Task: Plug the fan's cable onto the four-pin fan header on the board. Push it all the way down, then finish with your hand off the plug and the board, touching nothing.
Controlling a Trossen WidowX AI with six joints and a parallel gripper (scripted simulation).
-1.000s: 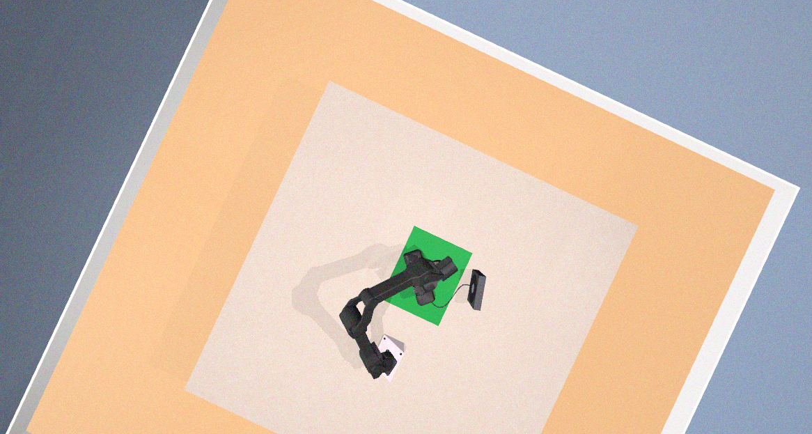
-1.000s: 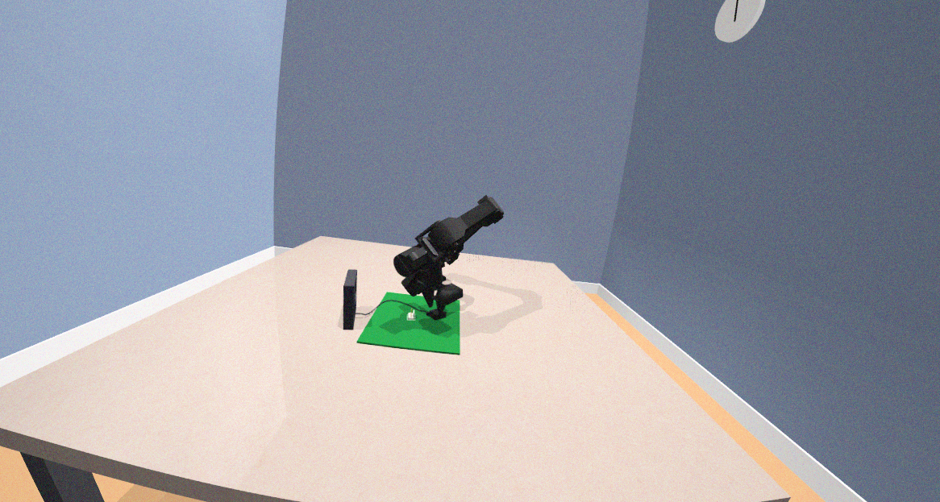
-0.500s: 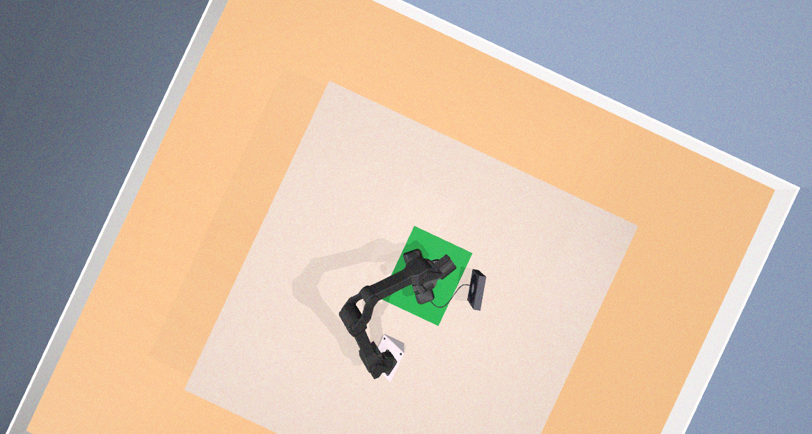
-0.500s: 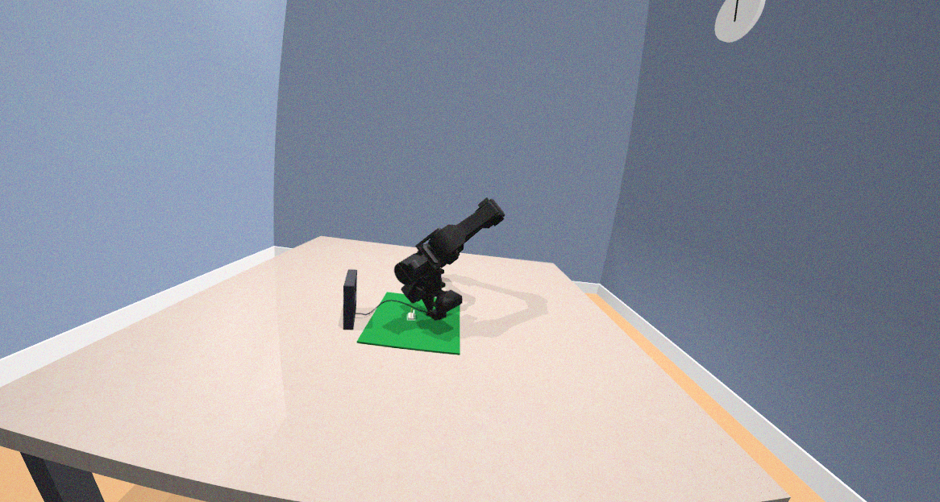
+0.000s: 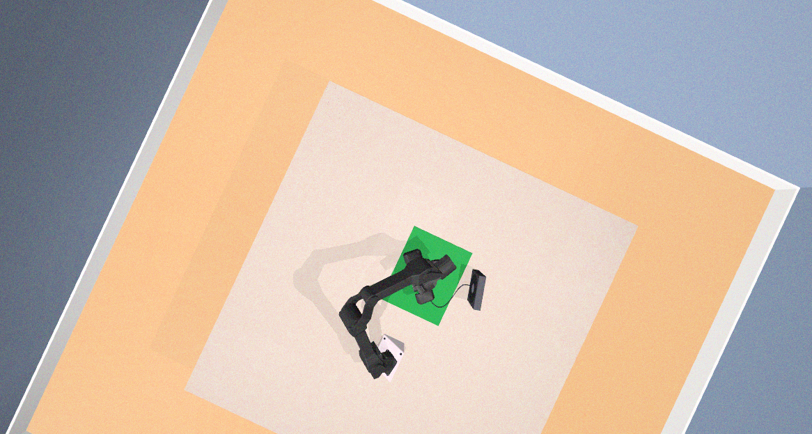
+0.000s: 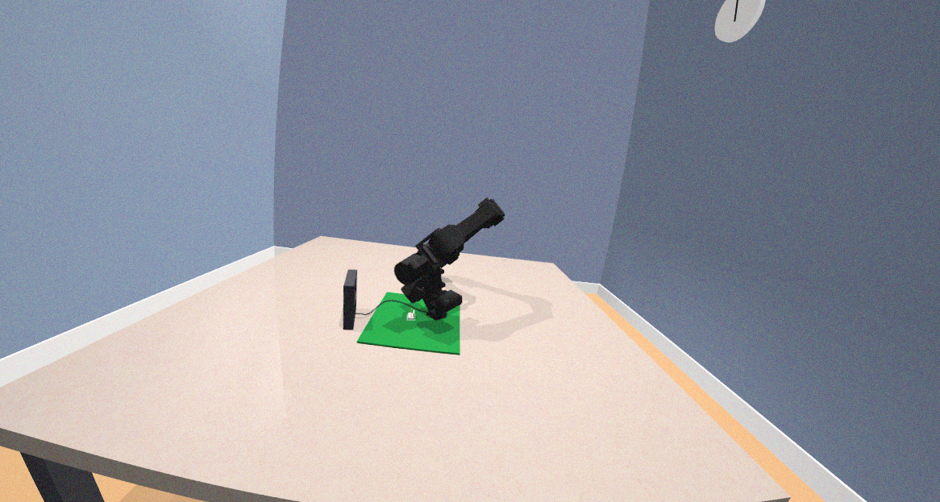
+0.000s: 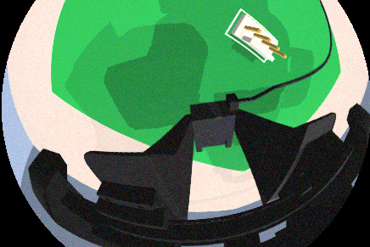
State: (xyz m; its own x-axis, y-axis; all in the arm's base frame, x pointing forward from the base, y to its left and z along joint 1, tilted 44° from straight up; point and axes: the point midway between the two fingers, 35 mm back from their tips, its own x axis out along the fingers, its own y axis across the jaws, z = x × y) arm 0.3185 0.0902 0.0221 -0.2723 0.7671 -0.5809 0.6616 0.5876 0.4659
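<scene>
Right now my gripper tip is 2 cm short of the green board, 5 cm to the left of it and 2 cm above it. From my gripper tip the other things lie so: white four-pin header: 2 cm ahead, 6 cm to the right, 1 cm below; dark plug: 1 cm behind, 1 cm to the left; black fan: 8 cm ahead, 21 cm to the right, 5 cm above.
</scene>
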